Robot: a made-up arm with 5 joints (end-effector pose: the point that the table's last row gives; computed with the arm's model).
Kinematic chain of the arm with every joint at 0, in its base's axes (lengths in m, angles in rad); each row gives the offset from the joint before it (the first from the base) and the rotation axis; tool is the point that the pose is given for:
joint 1: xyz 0 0 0.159 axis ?
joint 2: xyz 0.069 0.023 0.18 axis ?
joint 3: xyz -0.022 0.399 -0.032 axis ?
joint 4: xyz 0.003 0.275 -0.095 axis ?
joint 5: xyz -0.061 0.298 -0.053 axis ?
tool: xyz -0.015 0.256 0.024
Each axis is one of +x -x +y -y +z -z.
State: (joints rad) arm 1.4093 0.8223 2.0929 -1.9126 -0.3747
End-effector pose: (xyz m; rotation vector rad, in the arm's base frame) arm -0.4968 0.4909 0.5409 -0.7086 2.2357 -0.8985
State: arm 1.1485 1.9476 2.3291 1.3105 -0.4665
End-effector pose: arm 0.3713 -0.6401 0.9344 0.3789 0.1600 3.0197
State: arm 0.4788 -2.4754 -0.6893 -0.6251 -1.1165
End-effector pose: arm 0.3968 -0.5640 -0.4365 -1.1844 -1.2364 0.3262
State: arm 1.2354 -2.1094 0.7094 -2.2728 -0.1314
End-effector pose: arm 0.0142 0.2523 -0.0832 0.3808 -0.2206 0.5085
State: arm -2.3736 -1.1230 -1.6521 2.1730 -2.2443
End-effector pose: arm 0.1008 -0.4444 -0.1118 1.9607 1.6203 -0.7856
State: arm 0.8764 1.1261 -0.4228 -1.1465 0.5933
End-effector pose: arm -0.3654 -0.0751 1.2438 2.4045 -0.2188 0.7353
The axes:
joint 1: +z
joint 2: +x
joint 3: +y
joint 4: -x
joint 5: +z

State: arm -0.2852 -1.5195 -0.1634 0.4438 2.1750
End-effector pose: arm -0.2262 -0.1312 -0.4611 -0.9146 2.0205 1.2623
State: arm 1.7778 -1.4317 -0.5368 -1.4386 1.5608
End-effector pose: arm -0.0245 -0.3292 -0.3990 -0.0186 0.0911 -2.4112
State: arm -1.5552 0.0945 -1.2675 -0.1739 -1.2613
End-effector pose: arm 1.0722 -0.1379 0.5630 0.0574 -1.7246 -2.2500
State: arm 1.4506 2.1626 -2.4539 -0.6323 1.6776
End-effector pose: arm 0.2963 0.2326 1.2259 0.5742 -1.6166 0.1220
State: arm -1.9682 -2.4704 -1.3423 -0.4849 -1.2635
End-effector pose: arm -0.6444 0.2393 -0.4272 -1.4738 0.3990 -1.0559
